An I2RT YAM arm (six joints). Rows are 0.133 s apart.
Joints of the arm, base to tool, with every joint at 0 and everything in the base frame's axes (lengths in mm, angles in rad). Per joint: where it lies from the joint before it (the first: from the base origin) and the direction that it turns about. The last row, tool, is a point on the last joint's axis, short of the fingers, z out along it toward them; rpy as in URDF.
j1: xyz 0.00 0.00 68.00 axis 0 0 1
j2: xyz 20.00 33.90 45.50 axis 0 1 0
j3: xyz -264.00 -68.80 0.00 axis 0 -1 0
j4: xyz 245.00 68.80 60.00 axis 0 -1 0
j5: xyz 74.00 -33.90 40.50 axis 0 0 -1
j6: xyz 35.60 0.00 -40.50 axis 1 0 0
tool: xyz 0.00 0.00 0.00 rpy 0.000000 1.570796 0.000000
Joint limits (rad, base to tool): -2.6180..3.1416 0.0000..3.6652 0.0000..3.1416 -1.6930..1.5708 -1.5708..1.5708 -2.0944..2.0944
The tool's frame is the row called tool.
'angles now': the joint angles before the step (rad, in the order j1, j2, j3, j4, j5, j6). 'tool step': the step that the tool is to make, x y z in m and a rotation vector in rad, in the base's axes. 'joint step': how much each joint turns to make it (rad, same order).
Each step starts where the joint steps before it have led.
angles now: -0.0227, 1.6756, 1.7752, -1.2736, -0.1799, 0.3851
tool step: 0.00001, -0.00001, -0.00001, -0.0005, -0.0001, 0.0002
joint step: 0.0000, 0.0000, 0.0000, 0.0001, 0.0004, -0.0004
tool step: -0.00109, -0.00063, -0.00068, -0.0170, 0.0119, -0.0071
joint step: 0.0000, 0.0000, -0.0004, -0.0111, 0.0187, 0.0000
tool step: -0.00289, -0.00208, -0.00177, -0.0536, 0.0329, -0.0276
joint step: 0.0000, 0.0004, -0.0008, -0.0297, 0.0606, 0.0061
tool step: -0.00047, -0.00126, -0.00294, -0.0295, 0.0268, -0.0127
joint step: -0.0004, 0.0061, -0.0011, -0.0188, 0.0325, 0.0015
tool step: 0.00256, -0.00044, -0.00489, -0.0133, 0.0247, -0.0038
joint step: 0.0004, 0.0149, 0.0000, -0.0095, 0.0145, -0.0003
